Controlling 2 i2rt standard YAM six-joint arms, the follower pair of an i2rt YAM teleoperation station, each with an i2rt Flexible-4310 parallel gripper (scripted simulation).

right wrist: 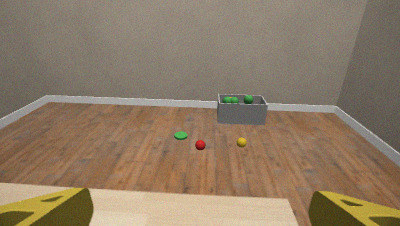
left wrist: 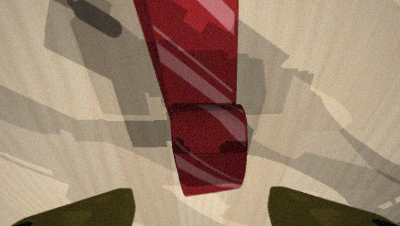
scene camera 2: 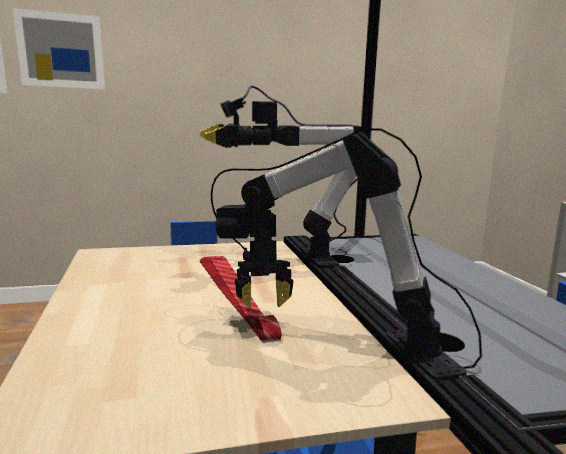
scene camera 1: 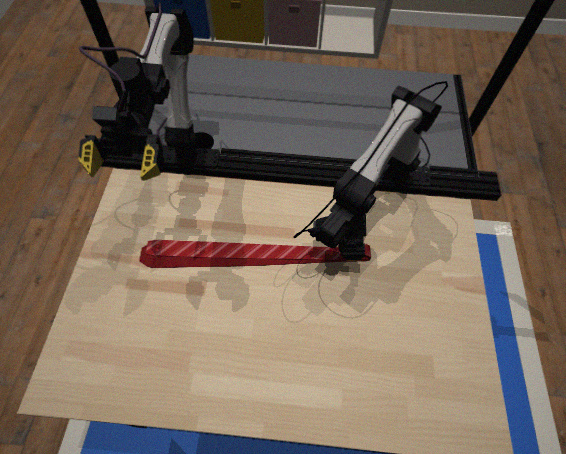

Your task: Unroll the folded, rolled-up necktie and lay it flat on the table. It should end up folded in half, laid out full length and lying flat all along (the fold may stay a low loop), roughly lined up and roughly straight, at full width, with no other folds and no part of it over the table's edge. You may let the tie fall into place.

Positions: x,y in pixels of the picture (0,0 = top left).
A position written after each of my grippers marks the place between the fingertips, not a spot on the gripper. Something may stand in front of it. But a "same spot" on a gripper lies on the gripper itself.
my left gripper: left wrist 201,197; scene camera 2; scene camera 1; not seen in the right wrist view (out of frame)
my right gripper: right wrist 200,200; scene camera 2 202,135; scene camera 1 116,177; not seen in the left wrist view (out of frame)
same spot on red striped necktie: [scene camera 2: 266,327] = [scene camera 1: 367,252]
same spot on my left gripper: [scene camera 1: 350,254] = [scene camera 2: 236,281]
